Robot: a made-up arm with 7 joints. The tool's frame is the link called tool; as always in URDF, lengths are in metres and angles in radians.
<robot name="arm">
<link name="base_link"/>
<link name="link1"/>
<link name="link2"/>
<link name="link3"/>
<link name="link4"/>
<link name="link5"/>
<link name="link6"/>
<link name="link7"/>
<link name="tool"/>
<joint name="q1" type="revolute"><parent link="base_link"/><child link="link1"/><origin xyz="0.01 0.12 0.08" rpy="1.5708 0 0"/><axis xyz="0 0 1"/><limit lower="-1.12" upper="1.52" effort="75" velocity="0.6"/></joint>
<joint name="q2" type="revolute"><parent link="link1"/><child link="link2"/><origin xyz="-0.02 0.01 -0.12" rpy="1.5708 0 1.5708"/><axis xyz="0 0 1"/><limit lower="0.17" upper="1.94" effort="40" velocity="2.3"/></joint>
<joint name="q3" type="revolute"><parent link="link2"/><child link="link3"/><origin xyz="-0.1 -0.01 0.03" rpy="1.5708 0 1.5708"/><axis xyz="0 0 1"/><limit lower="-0.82" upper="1.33" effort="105" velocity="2.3"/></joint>
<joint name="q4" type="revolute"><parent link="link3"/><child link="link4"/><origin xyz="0 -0.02 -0.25" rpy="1.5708 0 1.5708"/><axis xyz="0 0 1"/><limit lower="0.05" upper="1.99" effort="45" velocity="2"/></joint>
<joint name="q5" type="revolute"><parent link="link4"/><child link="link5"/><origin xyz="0.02 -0.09 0.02" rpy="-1.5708 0 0"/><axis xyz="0 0 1"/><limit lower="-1.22" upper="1.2" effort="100" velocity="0.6"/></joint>
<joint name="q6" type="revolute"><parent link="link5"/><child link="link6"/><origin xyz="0 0 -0.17" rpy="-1.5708 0 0"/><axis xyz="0 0 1"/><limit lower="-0.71" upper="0.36" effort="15" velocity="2.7"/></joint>
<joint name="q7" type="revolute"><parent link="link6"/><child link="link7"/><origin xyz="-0.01 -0.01 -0.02" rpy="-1.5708 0 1.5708"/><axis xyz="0 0 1"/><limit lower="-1.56" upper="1.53" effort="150" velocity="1.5"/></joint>
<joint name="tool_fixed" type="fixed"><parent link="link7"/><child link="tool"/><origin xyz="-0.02 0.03 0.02" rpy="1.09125 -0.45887 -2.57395"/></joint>
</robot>
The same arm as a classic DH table. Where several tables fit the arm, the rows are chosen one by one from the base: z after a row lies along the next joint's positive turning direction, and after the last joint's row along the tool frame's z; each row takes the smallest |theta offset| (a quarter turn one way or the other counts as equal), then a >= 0, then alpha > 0; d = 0 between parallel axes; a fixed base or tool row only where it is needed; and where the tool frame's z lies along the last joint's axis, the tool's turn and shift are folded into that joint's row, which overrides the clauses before.
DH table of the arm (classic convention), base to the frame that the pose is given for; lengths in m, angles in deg. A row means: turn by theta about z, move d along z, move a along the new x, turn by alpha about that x. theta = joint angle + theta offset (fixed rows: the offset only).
base (fixed): a 0.0100, alpha 90.00, d 0.0800, theta_offset 0.00
q1: a 0.0100, alpha 90.00, d -0.2400, theta_offset 90.00
q2: a 0.0100, alpha -90.00, d 0.0100, theta_offset -90.00
q3: a 0.0200, alpha -90.00, d -0.3500, theta_offset 90.00
q4: a -0.0200, alpha 90.00, d 0.0200, theta_offset 0.00
q5: a 0.0000, alpha 90.00, d -0.2600, theta_offset 0.00
q6: a 0.0100, alpha 90.00, d -0.0200, theta_offset 90.00
q7: a 0.0088, alpha 65.57, d 0.0141, theta_offset 19.55
tool (fixed): a 0.0000, alpha 0.00, d 0.0384, theta_offset 29.11
Joint limits (deg, base to tool): -64.17..87.09 9.74..111.15 -46.98..76.20 2.86..114.02 -69.90..68.75 -40.68..20.63 -89.38..87.66

